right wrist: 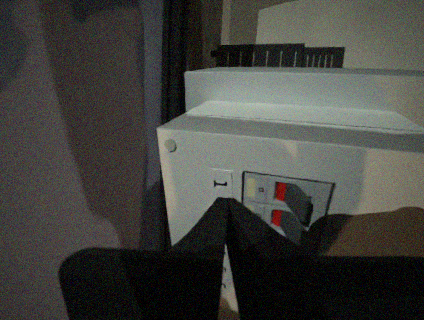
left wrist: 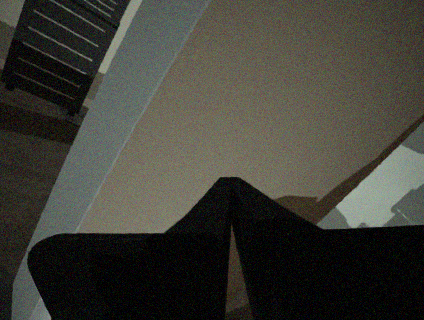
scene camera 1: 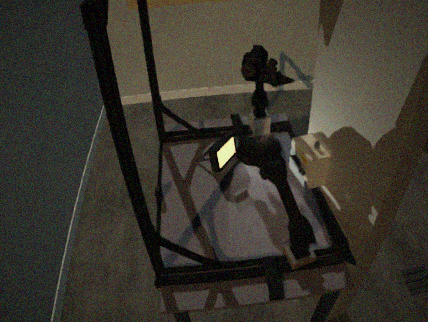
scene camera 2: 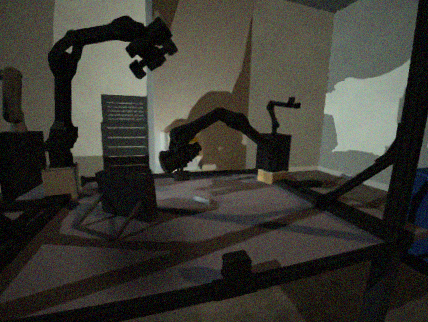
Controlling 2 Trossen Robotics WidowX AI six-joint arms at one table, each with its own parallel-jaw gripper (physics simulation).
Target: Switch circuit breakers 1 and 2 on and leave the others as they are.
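Frame: origin at the left arm's base, x ahead, y left, z up, level; metres.
Where they show: left gripper, fingertip midpoint: [left wrist: 229, 186] [scene camera 1: 294, 80] [scene camera 2: 160, 64]; right gripper, fingertip midpoint: [right wrist: 225, 205] [scene camera 1: 285, 162]; left arm's base at its link origin: [scene camera 1: 259, 113] [scene camera 2: 61, 165]; right arm's base at its link origin: [scene camera 1: 299, 251] [scene camera 2: 272, 170].
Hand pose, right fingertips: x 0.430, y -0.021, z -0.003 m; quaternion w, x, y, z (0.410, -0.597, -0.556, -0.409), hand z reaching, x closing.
Note:
Things, the pixels of their top centre, and the offset from my right fingertips. "spot": a spot on its surface instead. Level surfaces: height alone.
- label 1 at a spot on its surface: [right wrist: 220, 184] spot: dz -0.013, dx +0.007, dy +0.036 m
- table at its surface level: dz -0.110 m
- small light object at its top centre: [scene camera 2: 202, 197] dz -0.091, dx +0.030, dy -0.231 m
The pale breaker box [scene camera 1: 319, 167] [right wrist: 225, 135] stands at the table's right edge in scene camera 1. In the right wrist view, breaker 1 [right wrist: 298, 201] and the breaker below it [right wrist: 291, 226] each show a red patch at the left and a dark grey lever leaning right. The label "1" [right wrist: 220, 184] is readable; the lower labels and breakers are hidden behind the fingers. My right gripper [right wrist: 225, 205] is shut and empty, in front of the panel, its tips left of the two levers. My left gripper [scene camera 1: 291, 80] [left wrist: 229, 186] is shut and empty, raised far from the panel.
A screen on a stand [scene camera 1: 226, 152] [scene camera 2: 127, 195] stands on the table [scene camera 1: 240, 235]. A small light object [scene camera 2: 201, 199] lies near the table's middle in scene camera 2. Dark frame posts [scene camera 1: 112, 115] [scene camera 2: 402, 120] rise at the edges. A dark slatted cabinet [scene camera 2: 125, 135] [left wrist: 62, 50] stands behind.

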